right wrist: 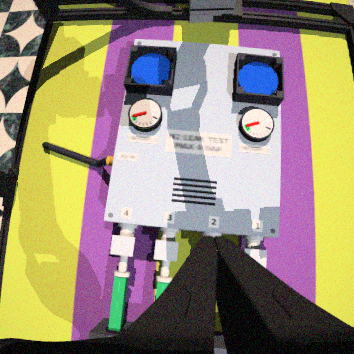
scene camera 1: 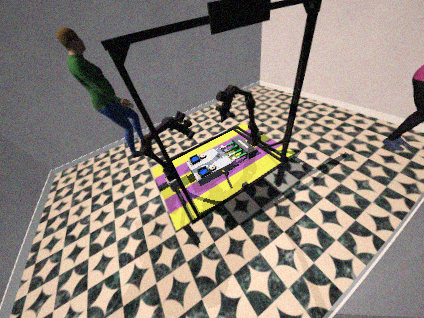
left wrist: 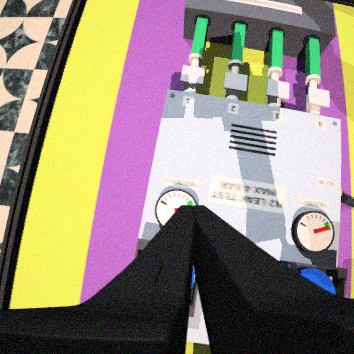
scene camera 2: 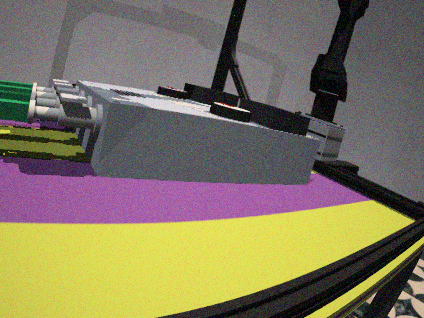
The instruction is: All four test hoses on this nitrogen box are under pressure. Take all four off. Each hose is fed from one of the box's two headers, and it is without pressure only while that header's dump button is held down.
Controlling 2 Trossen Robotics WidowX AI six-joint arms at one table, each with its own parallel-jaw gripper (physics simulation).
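Frame: origin at the left arm's base, x ahead, y left, z up, level; metres.
Seen in the pictures: left gripper, fingertip midpoint: (scene camera 1: 193, 135) (left wrist: 190, 216); right gripper, fingertip midpoint: (right wrist: 211, 246) (scene camera 1: 221, 122); left arm's base at its link origin: (scene camera 1: 171, 177) (scene camera 2: 321, 119); right arm's base at its link origin: (scene camera 1: 253, 135).
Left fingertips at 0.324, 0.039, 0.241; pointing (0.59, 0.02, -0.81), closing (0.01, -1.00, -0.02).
Pixels of each thing's middle, then the offset from my left fingertips to it, as dx, dy, dz. "pt": a spot on its surface instead.
- hose 1 at a spot on its surface: (left wrist: 199, 37) pt +0.339, -0.033, -0.288
- port 4's side at a spot on its surface: (right wrist: 151, 69) pt -0.079, -0.170, -0.256
- port 1's side at a spot on its surface: (right wrist: 258, 78) pt -0.051, +0.018, -0.256
- dark grey block at a spot on its surface: (left wrist: 260, 22) pt +0.374, -0.145, -0.281
- black supply line at a spot on its surface: (right wrist: 72, 154) pt +0.044, -0.339, -0.338
The nitrogen box (scene camera 1: 212, 162) (scene camera 2: 210, 145) (left wrist: 200, 145) (right wrist: 145, 175) lies on the striped table. Four green hoses, such as hose 4 (left wrist: 313, 59) (right wrist: 118, 300) and hose 1 (left wrist: 199, 37), sit on its numbered ports through pale couplings. Two blue dump buttons, one beside port 4's side (right wrist: 151, 69) and the other on port 1's side (right wrist: 258, 78), stand in black surrounds; nothing touches them. Both gauges (right wrist: 145, 114) (right wrist: 256, 123) have red needles near their green marks. My left gripper (left wrist: 190, 216) is shut and empty above the box. My right gripper (right wrist: 211, 246) is shut and empty above port 2, hiding hose 2 in its view.
A dark grey block (left wrist: 260, 22) holds the hoses' far ends. A black supply line (right wrist: 72, 154) leaves the box's side by an orange fitting. A black frame (scene camera 1: 165, 35) stands over the table. Two people stand beyond it, one in green (scene camera 1: 92, 80), one partly in view.
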